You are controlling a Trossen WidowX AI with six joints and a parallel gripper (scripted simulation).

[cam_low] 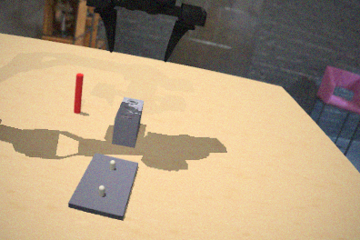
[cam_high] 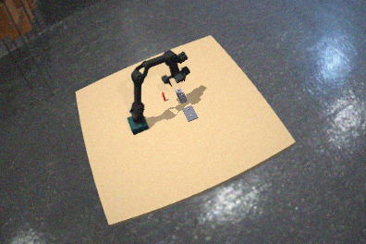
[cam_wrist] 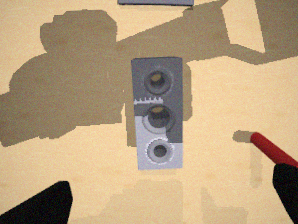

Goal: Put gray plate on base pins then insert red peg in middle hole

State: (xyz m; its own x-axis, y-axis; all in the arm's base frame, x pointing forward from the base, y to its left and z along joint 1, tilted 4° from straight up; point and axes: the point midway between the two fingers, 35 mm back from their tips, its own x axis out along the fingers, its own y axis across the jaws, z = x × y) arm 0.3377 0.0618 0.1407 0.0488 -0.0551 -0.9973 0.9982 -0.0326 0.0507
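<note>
The gray plate lies 11 cm below my gripper tip. From my gripper tip the other things lie so: base 16 cm to the right, 14 cm below, 2 cm behind; red peg 11 cm below, 11 cm behind, 5 cm to the left.
</note>
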